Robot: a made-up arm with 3 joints. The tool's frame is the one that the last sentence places.
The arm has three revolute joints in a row. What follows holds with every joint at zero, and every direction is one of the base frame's.
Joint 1 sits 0.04 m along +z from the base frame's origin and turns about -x.
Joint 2 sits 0.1 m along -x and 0.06 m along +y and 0.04 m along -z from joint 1 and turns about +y.
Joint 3 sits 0.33 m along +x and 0.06 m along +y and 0.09 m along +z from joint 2 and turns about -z.
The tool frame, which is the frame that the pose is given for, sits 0.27 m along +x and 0.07 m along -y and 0.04 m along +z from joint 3; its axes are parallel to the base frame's.
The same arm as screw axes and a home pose.
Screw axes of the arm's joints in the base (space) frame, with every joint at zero. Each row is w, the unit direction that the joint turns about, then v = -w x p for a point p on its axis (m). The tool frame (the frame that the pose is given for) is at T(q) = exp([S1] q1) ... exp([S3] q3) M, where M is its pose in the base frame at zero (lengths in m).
S1 = (-1, 0, 0, 0, -0.04, 0)
S2 = (0, 1, 0, 0, 0, -0.1)
S3 = (0, 0, -1, -0.12, 0.23, 0)
M =
1 0 0 0.5
0 1 0 0.05
0 0 1 0.13
0 0 0 1

